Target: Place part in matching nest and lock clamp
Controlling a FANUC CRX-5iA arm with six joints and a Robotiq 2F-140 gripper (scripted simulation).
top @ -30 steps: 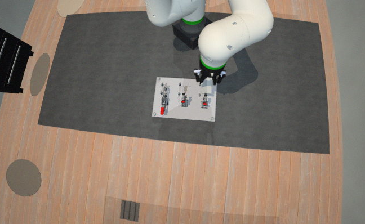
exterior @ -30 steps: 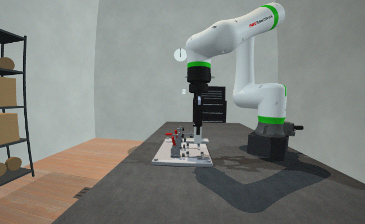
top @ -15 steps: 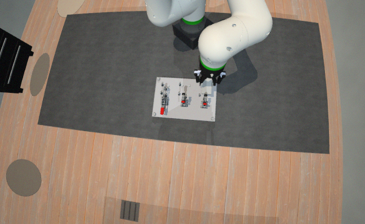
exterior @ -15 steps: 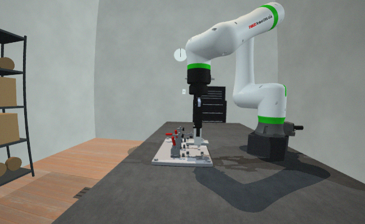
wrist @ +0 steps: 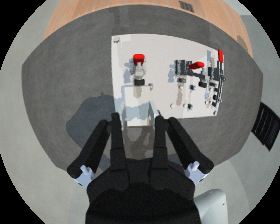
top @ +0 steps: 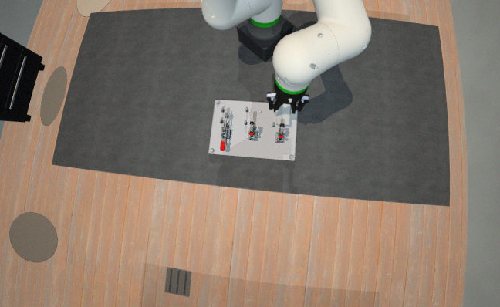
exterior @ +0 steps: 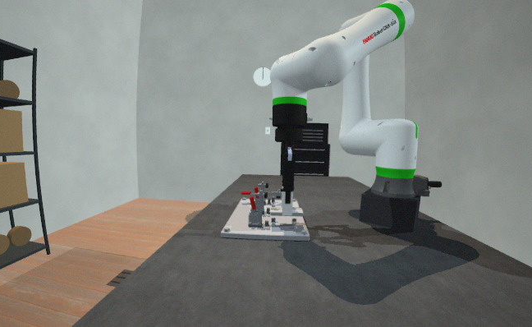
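Now: hand 6 cm short of the fixture plate, 11 cm to the left of it and 8 cm above it. From my hand the other things lie so: flat grey block (3 cm below).
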